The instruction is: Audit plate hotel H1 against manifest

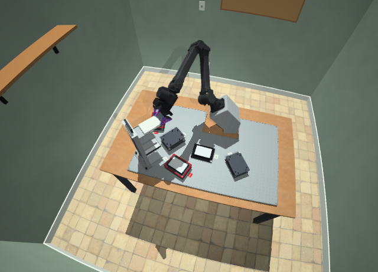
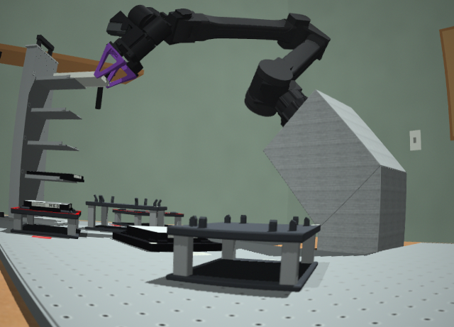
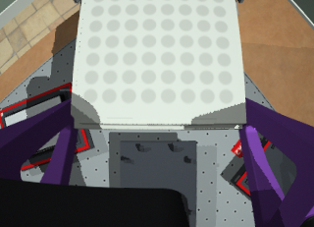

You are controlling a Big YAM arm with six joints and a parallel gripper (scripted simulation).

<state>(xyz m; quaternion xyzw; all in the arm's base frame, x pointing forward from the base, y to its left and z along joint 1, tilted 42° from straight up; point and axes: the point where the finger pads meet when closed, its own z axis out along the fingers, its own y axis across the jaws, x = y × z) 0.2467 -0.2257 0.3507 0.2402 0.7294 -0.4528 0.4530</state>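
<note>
My hand is 50 mm to the left of the white well plate and 40 mm short of it. From my hand the other things lie so: H1 deck label: 350 mm below, 110 mm ahead, 20 mm to the left; then plate hotel H1: 140 mm to the right, 140 mm below, 120 mm ahead; then regrip nest: 290 mm below, 60 mm to the left, 60 mm behind.
</note>
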